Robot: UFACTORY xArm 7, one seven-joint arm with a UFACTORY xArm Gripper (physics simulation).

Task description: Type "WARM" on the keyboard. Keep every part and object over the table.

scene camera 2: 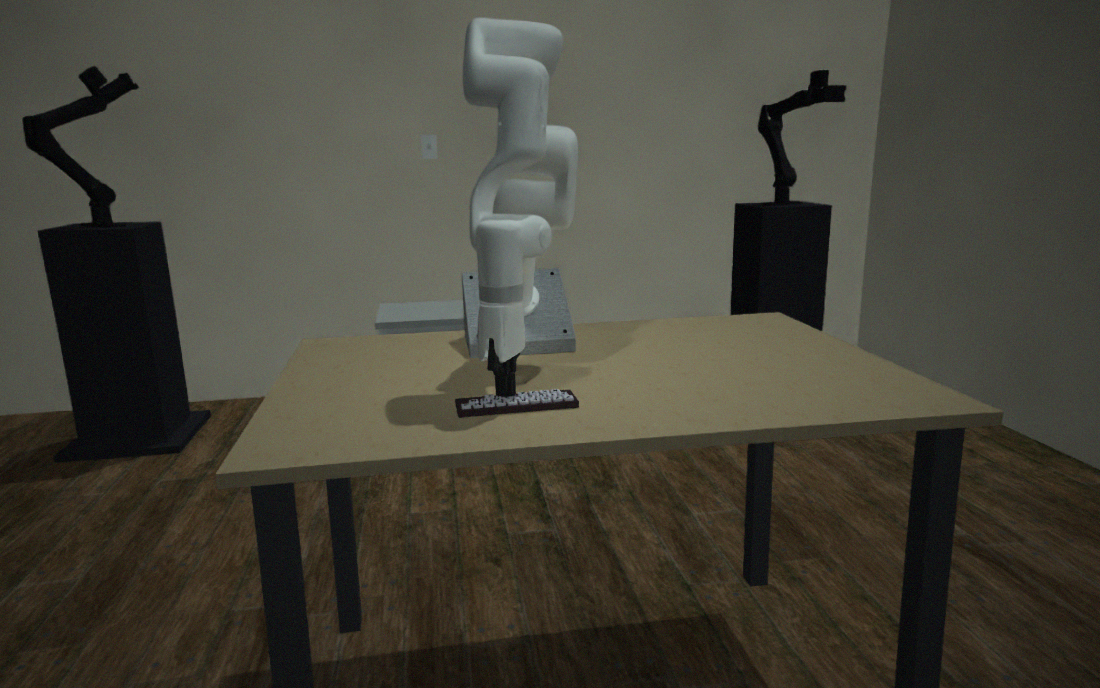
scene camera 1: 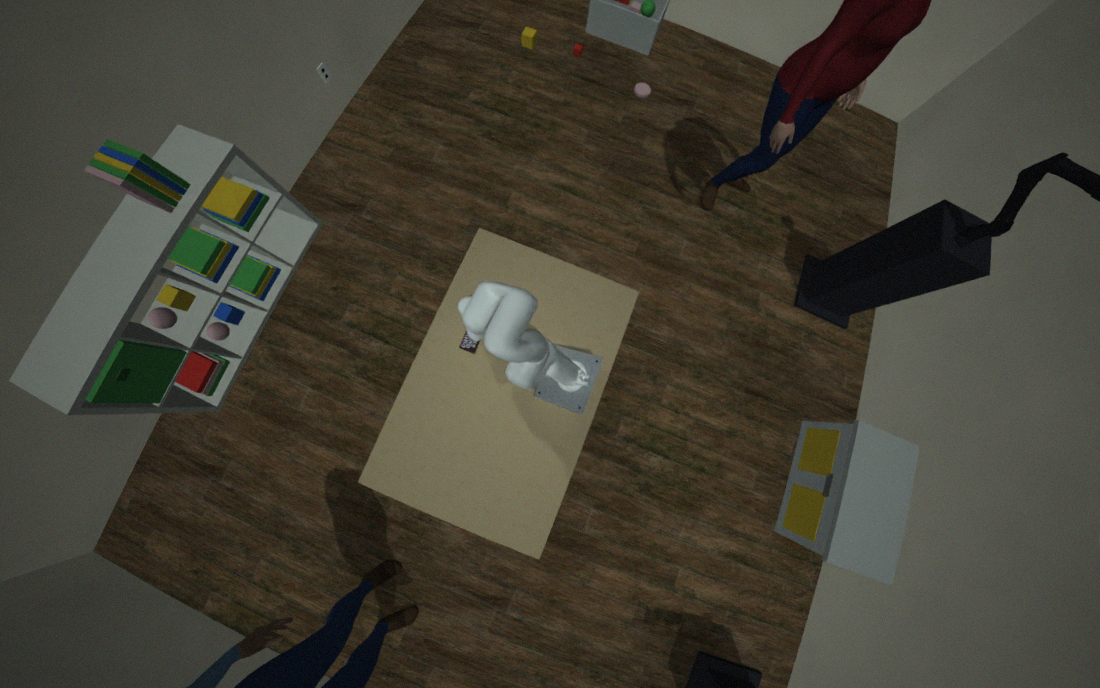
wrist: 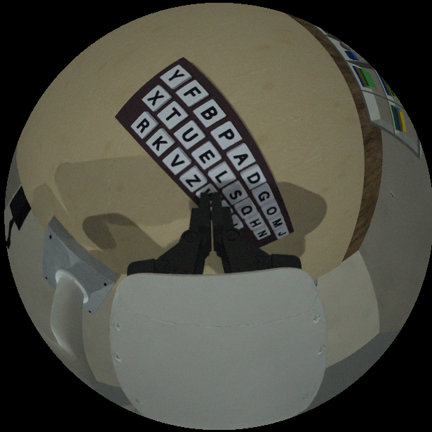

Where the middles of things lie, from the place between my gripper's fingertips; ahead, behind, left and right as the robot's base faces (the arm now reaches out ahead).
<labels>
I see the keyboard [scene camera 2: 545, 400] 20 mm to the left of my hand, 20 mm ahead of it and 10 mm below it.
</labels>
